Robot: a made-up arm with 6 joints. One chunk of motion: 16 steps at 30 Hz.
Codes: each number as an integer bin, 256 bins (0 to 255) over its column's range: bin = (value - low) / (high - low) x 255, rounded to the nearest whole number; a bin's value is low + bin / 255 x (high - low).
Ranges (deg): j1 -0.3..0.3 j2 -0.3..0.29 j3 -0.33..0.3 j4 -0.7..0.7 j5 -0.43..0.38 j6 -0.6..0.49
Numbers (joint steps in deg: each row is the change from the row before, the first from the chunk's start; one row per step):
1: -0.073 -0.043 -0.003 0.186 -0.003 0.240
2: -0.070 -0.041 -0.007 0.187 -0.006 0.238
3: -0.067 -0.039 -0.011 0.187 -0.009 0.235
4: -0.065 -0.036 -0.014 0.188 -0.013 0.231
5: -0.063 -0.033 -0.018 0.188 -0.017 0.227
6: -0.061 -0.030 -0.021 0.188 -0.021 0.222
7: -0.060 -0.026 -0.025 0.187 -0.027 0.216
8: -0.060 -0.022 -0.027 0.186 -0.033 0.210
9: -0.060 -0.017 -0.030 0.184 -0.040 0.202
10: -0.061 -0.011 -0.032 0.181 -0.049 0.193
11: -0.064 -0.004 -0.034 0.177 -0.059 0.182
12: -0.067 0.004 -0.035 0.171 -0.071 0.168
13: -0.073 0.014 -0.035 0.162 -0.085 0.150
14: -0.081 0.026 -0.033 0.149 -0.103 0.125
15: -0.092 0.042 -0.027 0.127 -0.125 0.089
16: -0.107 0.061 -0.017 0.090 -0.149 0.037
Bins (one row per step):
1: 96 111 132 161 134 197
2: 98 112 131 162 133 196
3: 99 113 129 162 133 195
4: 100 114 128 162 131 194
5: 101 115 126 162 130 193
6: 102 117 125 162 129 192
7: 102 118 123 162 127 191
8: 102 120 123 161 125 189
9: 102 122 121 161 123 188
10: 102 125 121 160 120 186
11: 100 128 120 160 117 183
12: 99 131 119 159 113 180
13: 96 136 119 157 109 175
14: 93 141 120 155 103 170
15: 88 148 123 151 96 161
16: 82 156 127 144 88 149

